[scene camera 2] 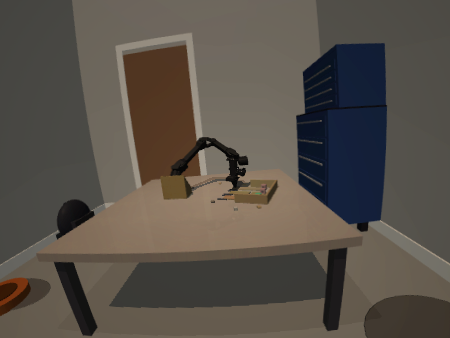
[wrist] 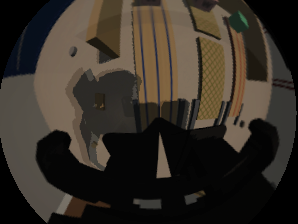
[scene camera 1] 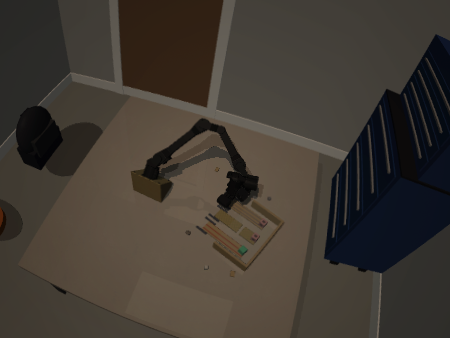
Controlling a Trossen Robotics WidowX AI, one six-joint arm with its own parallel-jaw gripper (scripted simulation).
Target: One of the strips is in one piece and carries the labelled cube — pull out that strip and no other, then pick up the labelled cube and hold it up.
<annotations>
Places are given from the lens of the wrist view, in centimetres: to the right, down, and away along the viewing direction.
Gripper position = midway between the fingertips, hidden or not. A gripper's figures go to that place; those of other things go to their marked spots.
my gripper [wrist: 158,120]: 2, 1, 10
long strip [wrist: 156,59]: 1, -7, 7
</annotations>
